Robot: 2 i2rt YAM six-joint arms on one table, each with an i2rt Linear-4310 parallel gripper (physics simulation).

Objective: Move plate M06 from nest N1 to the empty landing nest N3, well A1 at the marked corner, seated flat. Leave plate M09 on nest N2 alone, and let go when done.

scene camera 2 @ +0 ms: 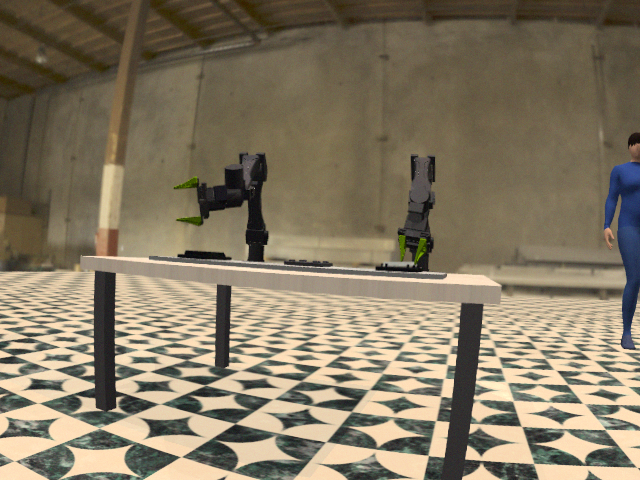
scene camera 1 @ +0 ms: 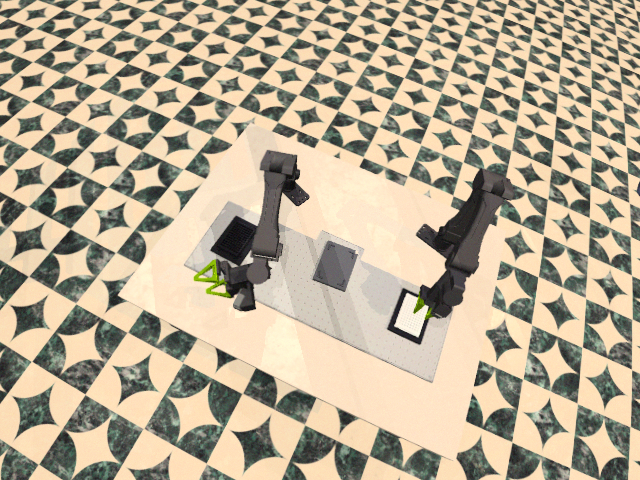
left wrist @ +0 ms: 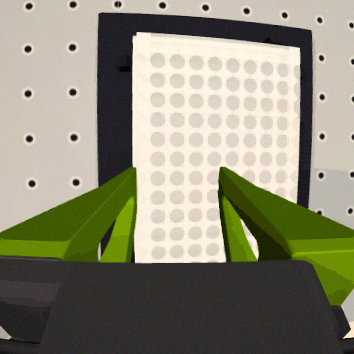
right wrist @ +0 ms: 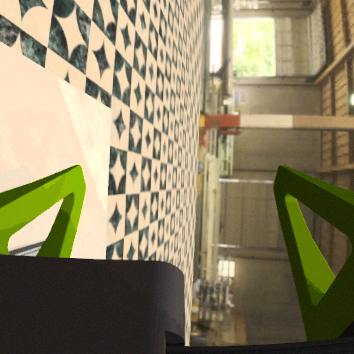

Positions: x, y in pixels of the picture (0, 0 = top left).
Labels:
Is my right gripper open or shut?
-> Open.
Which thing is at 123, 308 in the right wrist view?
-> My right gripper.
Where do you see a white well plate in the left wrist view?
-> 198, 103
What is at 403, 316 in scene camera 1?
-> A white well plate.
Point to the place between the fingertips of my left gripper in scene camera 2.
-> At 407, 263

